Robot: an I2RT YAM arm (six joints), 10 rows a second.
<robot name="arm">
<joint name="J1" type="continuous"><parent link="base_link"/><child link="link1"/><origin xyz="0 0 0.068" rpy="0 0 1.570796"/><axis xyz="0 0 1"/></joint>
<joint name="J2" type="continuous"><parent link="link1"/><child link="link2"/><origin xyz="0.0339 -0.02 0.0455" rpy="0 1.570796 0"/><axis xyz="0 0 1"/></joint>
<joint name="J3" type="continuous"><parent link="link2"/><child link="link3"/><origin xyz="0 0.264 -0.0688" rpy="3.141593 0 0"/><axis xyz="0 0 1"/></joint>
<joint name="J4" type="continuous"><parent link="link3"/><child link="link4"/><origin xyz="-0.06 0.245 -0.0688" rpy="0 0 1.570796"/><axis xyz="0 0 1"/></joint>
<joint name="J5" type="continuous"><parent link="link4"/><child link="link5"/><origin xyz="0.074 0.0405 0.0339" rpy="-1.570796 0 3.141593"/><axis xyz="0 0 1"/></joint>
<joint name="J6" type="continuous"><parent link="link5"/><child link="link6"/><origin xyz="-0.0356 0 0.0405" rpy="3.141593 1.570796 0"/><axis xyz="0 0 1"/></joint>
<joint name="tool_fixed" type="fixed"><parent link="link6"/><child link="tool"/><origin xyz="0 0 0" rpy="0 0 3.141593"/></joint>
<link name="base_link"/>
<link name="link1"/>
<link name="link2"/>
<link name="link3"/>
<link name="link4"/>
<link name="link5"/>
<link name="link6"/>
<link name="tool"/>
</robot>
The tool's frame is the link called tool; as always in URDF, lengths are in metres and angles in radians. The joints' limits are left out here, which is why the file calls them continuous.
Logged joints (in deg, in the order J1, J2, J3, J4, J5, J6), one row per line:
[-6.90 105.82 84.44 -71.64 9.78 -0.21]
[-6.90 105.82 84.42 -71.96 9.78 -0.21]
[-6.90 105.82 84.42 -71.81 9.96 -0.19]
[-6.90 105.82 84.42 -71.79 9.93 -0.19]
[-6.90 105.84 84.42 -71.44 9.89 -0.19]
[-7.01 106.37 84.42 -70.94 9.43 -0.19]
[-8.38 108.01 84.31 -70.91 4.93 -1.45]
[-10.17 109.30 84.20 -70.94 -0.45 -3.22]
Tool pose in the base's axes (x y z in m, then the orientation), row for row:
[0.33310 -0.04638 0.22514 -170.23 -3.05 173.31]
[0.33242 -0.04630 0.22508 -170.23 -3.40 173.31]
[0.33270 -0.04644 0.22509 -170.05 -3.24 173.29]
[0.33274 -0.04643 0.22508 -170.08 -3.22 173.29]
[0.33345 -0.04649 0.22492 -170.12 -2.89 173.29]
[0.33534 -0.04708 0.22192 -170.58 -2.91 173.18]
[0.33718 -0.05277 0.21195 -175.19 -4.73 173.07]
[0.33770 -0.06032 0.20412 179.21 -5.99 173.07]
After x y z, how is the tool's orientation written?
As angles about the fixed x, y, z axes (roll, pitch, yaw), in degrees.
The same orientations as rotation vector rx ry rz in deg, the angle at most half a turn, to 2 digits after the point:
[-9.86 -175.50 14.72]
[-9.79 -175.16 14.66]
[-9.84 -175.28 14.97]
[-9.85 -175.31 14.92]
[-9.91 -175.64 14.92]
[-10.10 -175.68 14.21]
[-10.27 -174.55 6.89]
[-10.58 -173.74 -1.75]

